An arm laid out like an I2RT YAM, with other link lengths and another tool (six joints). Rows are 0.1 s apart.
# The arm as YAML. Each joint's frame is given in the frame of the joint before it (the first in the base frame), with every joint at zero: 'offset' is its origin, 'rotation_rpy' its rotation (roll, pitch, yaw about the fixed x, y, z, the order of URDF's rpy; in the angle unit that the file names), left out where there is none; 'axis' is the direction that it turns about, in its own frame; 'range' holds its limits. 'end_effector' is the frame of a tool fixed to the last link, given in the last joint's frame.
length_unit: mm
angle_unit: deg
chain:
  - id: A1
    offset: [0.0, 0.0, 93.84]
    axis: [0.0, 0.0, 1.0]
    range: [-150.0, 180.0]
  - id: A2
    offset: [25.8, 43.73, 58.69]
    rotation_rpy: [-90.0, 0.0, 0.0]
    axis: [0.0, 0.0, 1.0]
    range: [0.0, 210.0]
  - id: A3
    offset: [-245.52, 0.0, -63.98]
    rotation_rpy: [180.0, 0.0, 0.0]
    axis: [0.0, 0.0, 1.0]
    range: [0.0, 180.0]
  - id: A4
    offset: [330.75, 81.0, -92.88]
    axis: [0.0, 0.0, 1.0]
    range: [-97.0, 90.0]
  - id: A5
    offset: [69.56, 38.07, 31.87]
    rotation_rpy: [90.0, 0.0, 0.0]
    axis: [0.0, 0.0, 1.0]
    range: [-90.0, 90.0]
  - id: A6
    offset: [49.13, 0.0, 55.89]
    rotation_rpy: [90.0, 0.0, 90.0]
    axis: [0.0, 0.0, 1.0]
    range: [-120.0, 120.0]
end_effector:
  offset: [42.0, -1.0, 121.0]
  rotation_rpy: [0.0, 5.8, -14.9]
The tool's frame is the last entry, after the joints.
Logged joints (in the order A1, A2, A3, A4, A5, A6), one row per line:
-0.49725, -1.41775, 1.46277, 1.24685, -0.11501, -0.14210
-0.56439, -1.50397, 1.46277, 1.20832, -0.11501, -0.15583
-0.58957, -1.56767, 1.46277, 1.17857, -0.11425, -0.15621
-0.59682, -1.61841, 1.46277, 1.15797, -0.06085, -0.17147
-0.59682, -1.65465, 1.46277, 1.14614, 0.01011, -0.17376
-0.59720, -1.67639, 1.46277, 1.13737, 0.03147, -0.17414
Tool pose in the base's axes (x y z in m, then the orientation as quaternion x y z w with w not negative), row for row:
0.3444, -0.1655, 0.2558, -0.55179, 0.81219, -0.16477, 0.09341
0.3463, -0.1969, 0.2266, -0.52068, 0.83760, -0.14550, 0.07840
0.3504, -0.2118, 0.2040, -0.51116, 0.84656, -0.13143, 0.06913
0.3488, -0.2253, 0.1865, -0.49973, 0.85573, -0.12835, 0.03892
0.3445, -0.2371, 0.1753, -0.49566, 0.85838, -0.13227, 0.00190
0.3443, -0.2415, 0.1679, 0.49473, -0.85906, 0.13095, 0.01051
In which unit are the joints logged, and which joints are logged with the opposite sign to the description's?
The joints are logged in radians. Opposite sign: A2, A4, A6.
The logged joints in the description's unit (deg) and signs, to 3 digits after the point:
-28.490, 81.231, 83.811, -71.439, -6.590, 8.142
-32.337, 86.171, 83.811, -69.232, -6.590, 8.928
-33.780, 89.821, 83.811, -67.527, -6.546, 8.950
-34.195, 92.728, 83.811, -66.347, -3.486, 9.825
-34.195, 94.804, 83.811, -65.669, 0.579, 9.956
-34.217, 96.050, 83.811, -65.167, 1.803, 9.977

